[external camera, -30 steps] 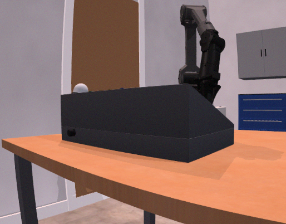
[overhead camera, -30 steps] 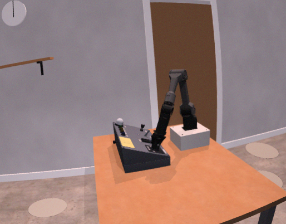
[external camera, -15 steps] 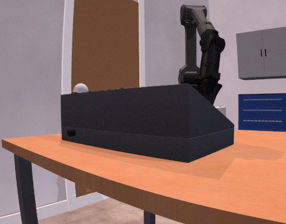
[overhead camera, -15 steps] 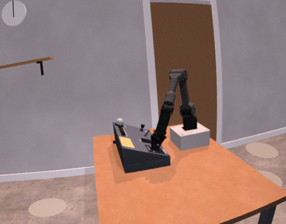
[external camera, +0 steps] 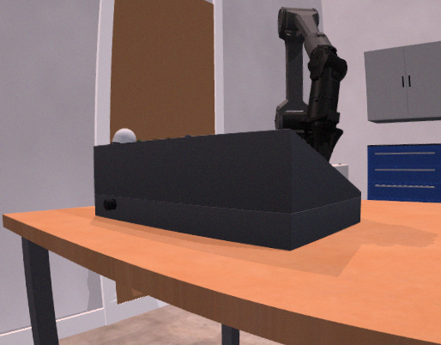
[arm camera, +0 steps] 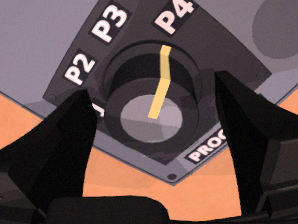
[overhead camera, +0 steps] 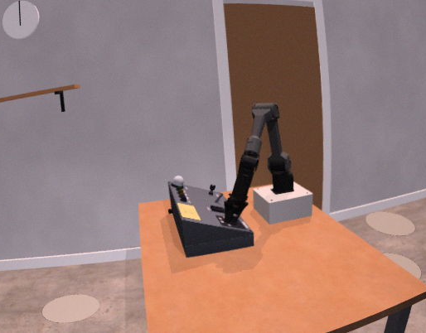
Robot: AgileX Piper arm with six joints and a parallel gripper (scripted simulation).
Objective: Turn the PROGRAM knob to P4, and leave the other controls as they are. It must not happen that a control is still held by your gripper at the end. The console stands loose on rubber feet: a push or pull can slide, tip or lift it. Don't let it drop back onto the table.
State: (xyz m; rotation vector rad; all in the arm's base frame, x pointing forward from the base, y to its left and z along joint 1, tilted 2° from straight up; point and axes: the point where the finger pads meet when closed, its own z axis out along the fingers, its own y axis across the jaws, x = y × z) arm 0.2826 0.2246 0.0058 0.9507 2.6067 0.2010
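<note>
Now: hand 10 mm to the left of the program knob. From my hand the other things lie so: dark console 180 mm to the right, 40 mm ahead, 20 mm below; check toggle 240 mm to the right, 10 mm ahead; black ball-topped lever 120 mm to the right, 20 mm behind, 10 mm above.
</note>
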